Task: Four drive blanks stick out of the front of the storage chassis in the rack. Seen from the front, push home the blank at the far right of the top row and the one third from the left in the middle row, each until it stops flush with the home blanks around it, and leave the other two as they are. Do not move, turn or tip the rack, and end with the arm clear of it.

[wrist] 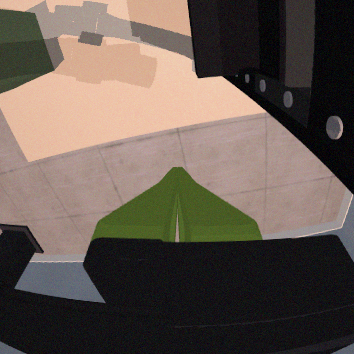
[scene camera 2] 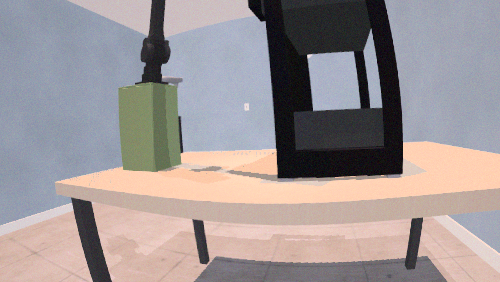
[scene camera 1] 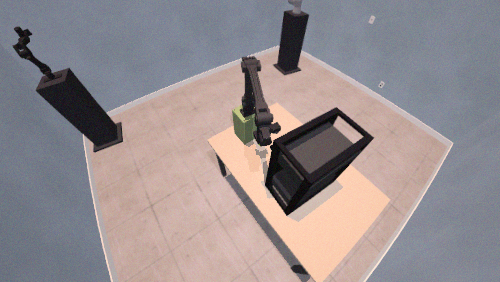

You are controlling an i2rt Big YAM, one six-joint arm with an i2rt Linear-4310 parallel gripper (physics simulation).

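Seen in the pictures: gripper, between the fingertips: point(wrist: 176, 175) point(scene camera 1: 261, 145); arm's base, origin of its link: point(scene camera 2: 151, 86) point(scene camera 1: 248, 111).
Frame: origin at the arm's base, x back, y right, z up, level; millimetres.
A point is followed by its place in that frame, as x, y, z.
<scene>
The black rack point(scene camera 1: 340, 157) {-783, -126, 304} point(scene camera 2: 285, 125) {-555, 119, -192} point(wrist: 332, 65) {-525, 80, 209} stands upright on the table. In scene camera 2, the underside of the dark storage chassis point(scene camera 2: 327, 30) {-660, -102, 106} shows in its upper part. The chassis front and its drive blanks cannot be made out in these views, so how far each blank sticks out cannot be told. My gripper point(wrist: 176, 175) {-461, 146, 179} is shut and empty, its green fingertips together. In the wrist view they are left of the rack's post with round holes, with a gap in the picture. In scene camera 1 the arm point(scene camera 1: 256, 90) {-330, 120, 488} reaches to beside the rack's near left top corner; the fingertips are not clear there.
The arm stands on a green block point(scene camera 1: 243, 127) {-81, 85, -75} point(scene camera 2: 137, 127) {-20, 96, -160} point(wrist: 22, 55) {-83, 32, -201} on the table point(scene camera 1: 330, 240) {-1118, -82, -317} point(scene camera 2: 225, 195) {-468, 247, -317} point(wrist: 125, 112) {-288, 238, -317}. A small dark part point(scene camera 2: 257, 9) {-492, 68, 137} projects from the rack's upper left side. Two dark pedestals point(scene camera 1: 80, 107) point(scene camera 1: 291, 42) stand on the floor away from the table.
</scene>
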